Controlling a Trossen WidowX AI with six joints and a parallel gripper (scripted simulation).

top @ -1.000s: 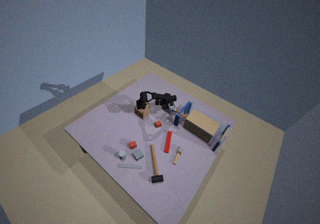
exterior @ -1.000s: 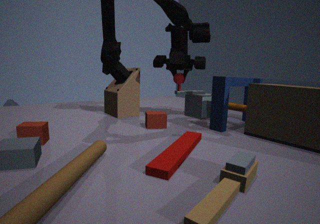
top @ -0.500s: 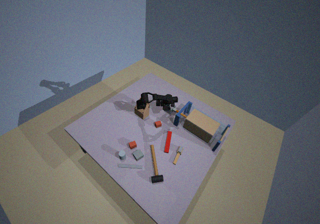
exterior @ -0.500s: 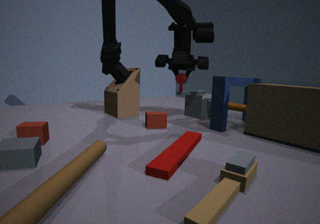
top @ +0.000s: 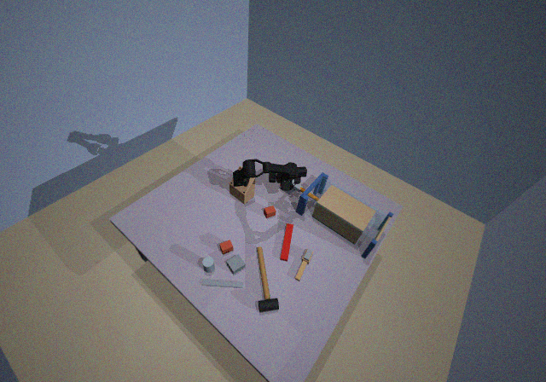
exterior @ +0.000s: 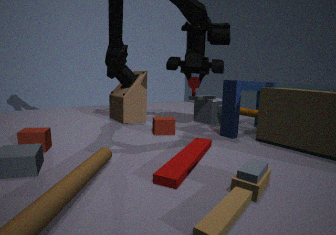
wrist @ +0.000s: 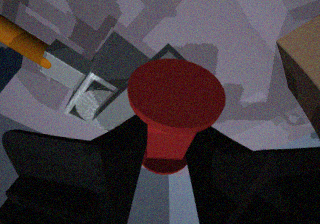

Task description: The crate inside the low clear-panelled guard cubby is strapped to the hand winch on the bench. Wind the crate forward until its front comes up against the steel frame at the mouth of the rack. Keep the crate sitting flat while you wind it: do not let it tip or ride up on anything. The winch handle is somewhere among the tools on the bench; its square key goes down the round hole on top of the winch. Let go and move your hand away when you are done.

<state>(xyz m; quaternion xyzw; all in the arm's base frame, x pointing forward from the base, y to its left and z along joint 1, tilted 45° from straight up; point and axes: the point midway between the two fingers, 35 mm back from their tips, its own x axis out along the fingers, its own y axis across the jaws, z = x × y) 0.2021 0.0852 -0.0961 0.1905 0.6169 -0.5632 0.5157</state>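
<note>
Right now my gripper tip is 10 mm short of the winch handle, 20 mm to the right of it and 30 mm above it. Also, from my gripper tip: red knob: 10 mm ahead, 10 mm to the right; then blue front frame: 180 mm ahead, 70 mm to the left, 30 mm below; then grey winch: 80 mm to the left, 100 mm below.
</note>
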